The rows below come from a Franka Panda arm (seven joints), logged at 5 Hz.
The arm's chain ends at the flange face. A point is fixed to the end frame.
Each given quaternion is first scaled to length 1.
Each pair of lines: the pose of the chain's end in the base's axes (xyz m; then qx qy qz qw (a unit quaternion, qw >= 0)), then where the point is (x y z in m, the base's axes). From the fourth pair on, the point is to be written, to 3 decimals.
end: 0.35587 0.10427 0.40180 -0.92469 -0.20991 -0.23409 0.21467
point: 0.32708 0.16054 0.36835
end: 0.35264 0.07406 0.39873 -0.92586 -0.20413 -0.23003 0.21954
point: 0.32384 0.13085 0.36618
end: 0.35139 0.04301 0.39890 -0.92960 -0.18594 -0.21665 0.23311
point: 0.32267 0.10129 0.36902
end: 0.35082 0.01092 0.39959 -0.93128 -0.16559 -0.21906 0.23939
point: 0.324 0.071 0.371
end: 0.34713 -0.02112 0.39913 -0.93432 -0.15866 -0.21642 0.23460
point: 0.321 0.039 0.370
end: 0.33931 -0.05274 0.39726 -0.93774 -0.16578 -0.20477 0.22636
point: 0.312 0.006 0.368
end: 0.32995 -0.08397 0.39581 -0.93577 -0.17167 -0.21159 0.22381
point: 0.303 -0.025 0.365
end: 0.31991 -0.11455 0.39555 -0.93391 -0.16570 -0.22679 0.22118
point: 0.294 -0.055 0.365
